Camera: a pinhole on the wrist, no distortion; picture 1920 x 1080 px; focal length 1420.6 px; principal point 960.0 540.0 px. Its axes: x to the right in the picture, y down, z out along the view. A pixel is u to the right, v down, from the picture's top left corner.
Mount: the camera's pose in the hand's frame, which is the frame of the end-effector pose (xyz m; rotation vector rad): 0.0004 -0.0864 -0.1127 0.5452 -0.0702 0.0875
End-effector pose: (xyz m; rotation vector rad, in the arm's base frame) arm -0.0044 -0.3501 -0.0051 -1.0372 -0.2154 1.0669
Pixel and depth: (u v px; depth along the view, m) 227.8 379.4 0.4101
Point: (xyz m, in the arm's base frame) -0.0173 -0.4436 0.4454
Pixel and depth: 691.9 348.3 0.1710
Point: 0.0872 -0.3856 0.1707
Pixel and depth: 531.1 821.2 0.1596
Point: 0.0347 -0.3878 0.1460
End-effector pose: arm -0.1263 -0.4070 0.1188 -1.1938 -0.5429 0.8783
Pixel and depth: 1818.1 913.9 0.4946
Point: -0.2234 0.0111 0.4233
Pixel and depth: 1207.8 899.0 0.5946
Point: -0.3833 -0.1141 0.5082
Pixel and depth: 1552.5 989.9 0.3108
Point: -0.1851 -0.2169 0.3237
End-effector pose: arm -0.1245 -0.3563 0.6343 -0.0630 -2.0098 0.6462
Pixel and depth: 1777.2 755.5 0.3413
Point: -0.3539 -0.5729 0.7886
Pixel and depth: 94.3 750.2 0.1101
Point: -0.0441 -0.4866 0.6448
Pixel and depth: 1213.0 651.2 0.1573
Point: -0.1258 -0.4964 0.7120
